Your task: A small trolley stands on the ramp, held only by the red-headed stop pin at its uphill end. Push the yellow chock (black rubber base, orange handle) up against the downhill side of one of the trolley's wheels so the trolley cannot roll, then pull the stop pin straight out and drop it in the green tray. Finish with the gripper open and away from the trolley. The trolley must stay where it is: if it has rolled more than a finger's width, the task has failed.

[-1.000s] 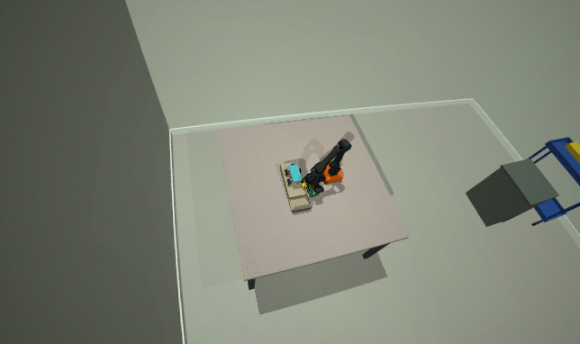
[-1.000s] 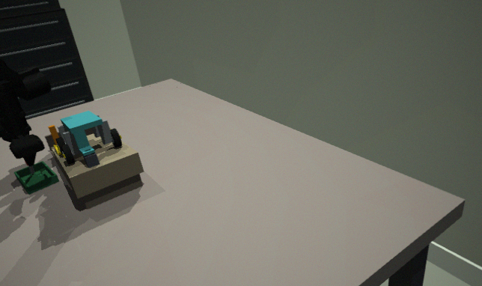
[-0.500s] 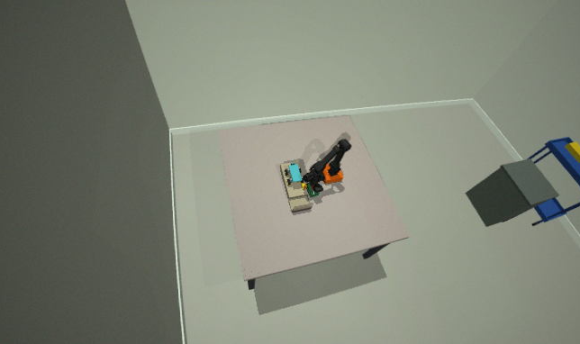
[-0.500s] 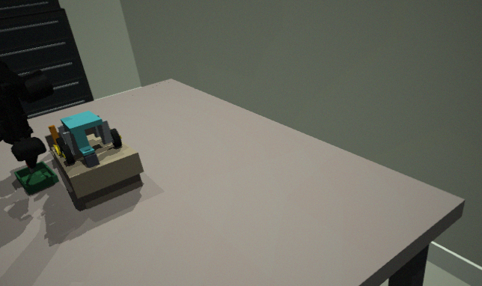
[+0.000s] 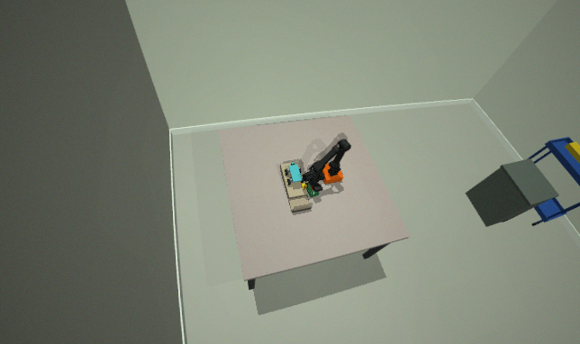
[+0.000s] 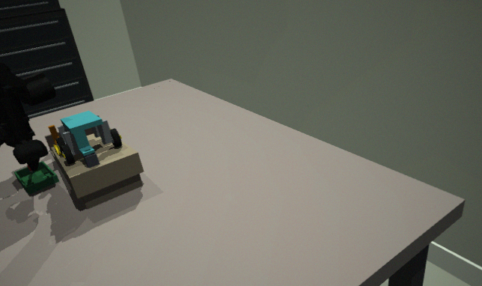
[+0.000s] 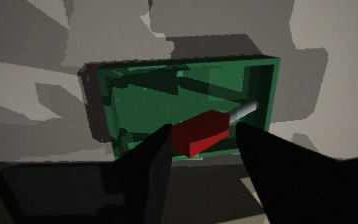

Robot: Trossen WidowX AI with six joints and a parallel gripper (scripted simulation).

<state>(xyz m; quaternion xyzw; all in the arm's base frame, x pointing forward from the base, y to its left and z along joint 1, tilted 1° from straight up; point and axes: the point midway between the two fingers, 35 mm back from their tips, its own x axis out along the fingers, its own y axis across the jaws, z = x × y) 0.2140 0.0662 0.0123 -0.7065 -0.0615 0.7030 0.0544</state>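
The red-headed stop pin lies 2 cm to the left of my gripper tip and 1 cm below it. Also, from my gripper tip: yellow chock (7 cm ahead, 4 cm above, 2 cm to the right); teal trolley (12 cm to the right, 12 cm ahead, 7 cm above).
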